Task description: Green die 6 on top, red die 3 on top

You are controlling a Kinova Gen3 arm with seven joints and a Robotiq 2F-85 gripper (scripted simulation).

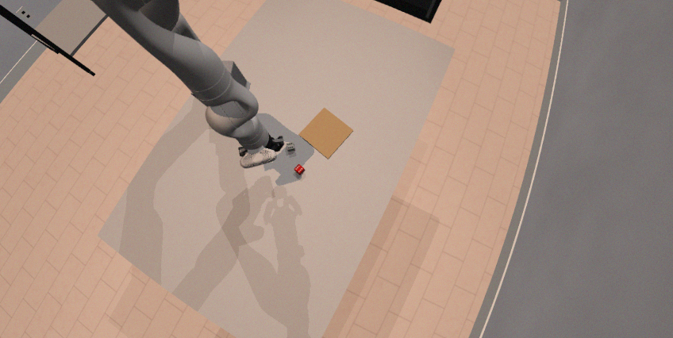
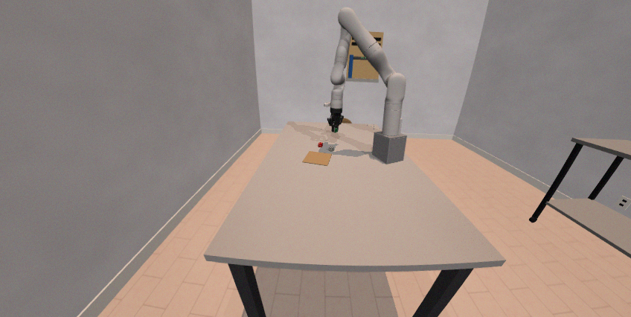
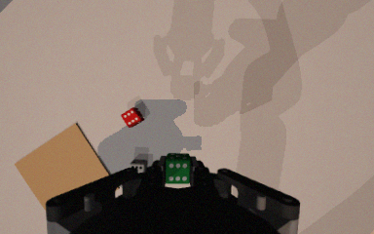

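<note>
The tan mat is 18 cm to the left of my hand, 12 cm below it and 10 cm ahead of it. Round my hand: white die (11 cm below, 7 cm to the left, 2 cm ahead); green die (1 cm below); red die (11 cm below, 9 cm ahead, 2 cm to the left).
</note>
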